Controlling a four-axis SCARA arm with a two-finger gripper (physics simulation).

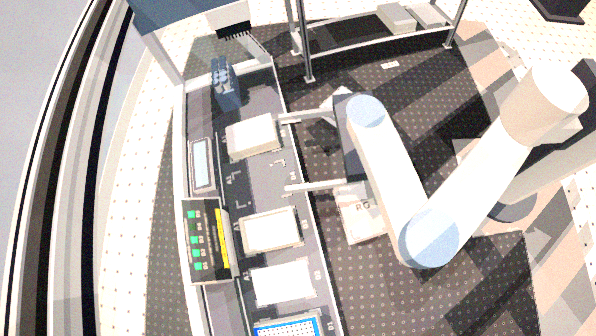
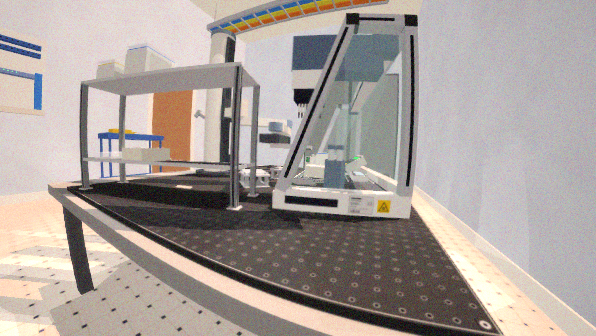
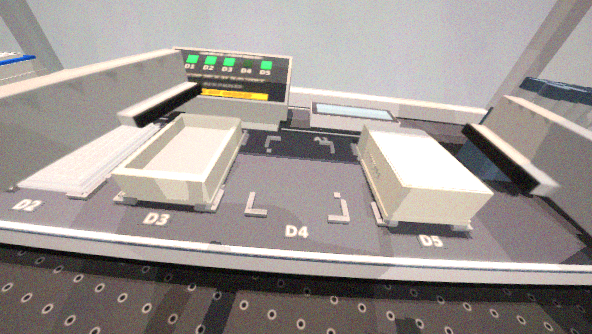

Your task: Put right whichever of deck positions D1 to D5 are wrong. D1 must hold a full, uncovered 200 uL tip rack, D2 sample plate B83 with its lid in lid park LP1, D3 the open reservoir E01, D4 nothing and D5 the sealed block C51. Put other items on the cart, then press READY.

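Frame: origin at the arm's base, x back, y up, z left, level; metres.
Seen in the pictures: gripper, fingertip midpoint: (image 1: 282, 152) (image 2: 307, 147) (image 3: 330, 90); arm's base, origin of the base link: (image 2: 215, 173).
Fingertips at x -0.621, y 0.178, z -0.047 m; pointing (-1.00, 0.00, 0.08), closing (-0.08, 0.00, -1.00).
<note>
Offsets run from my fingertips to a thing's top centre. "pt": to the spot under its first point.
My gripper (image 1: 283, 154) (image 3: 330, 90) is open and empty, its fingers spread wide above the deck's front, around D4's place. D4 @(pt dy -0.120, dx +0.007, dz +0.004 m) (image 3: 297, 231) shows bare deck and corner brackets. At D5 sits a cream block @(dy -0.073, dx -0.097, dz -0.100 m) (image 1: 254, 136) (image 3: 425, 170) with a flat white top. At D3 sits an open cream reservoir @(dy -0.089, dx -0.048, dz +0.144 m) (image 1: 271, 231) (image 3: 185, 155). At D2 lies a low white plate @(dy -0.106, dx -0.022, dz +0.265 m) (image 1: 284, 282) (image 3: 92, 160); whether it is lidded I cannot tell. At D1 a blue-rimmed tip rack @(pt dy -0.023, dx +0.003, dz +0.360 m) (image 1: 287, 330) shows its upper part, uncovered. Plate codes are unreadable.
A white item marked RG @(dy -0.110, dx +0.168, dz +0.094 m) (image 1: 361, 215) lies in front of the deck, partly under the arm. A two-level shelf @(dy +0.190, dx +0.306, dz -0.492 m) (image 1: 380, 42) (image 2: 165, 80) holds boxes. A blue tube rack (image 1: 226, 85) (image 2: 334, 172) stands beyond D5. The status panel @(pt dy -0.054, dx -0.181, dz +0.175 m) (image 1: 206, 240) (image 3: 240, 75) shows D4 unlit.
</note>
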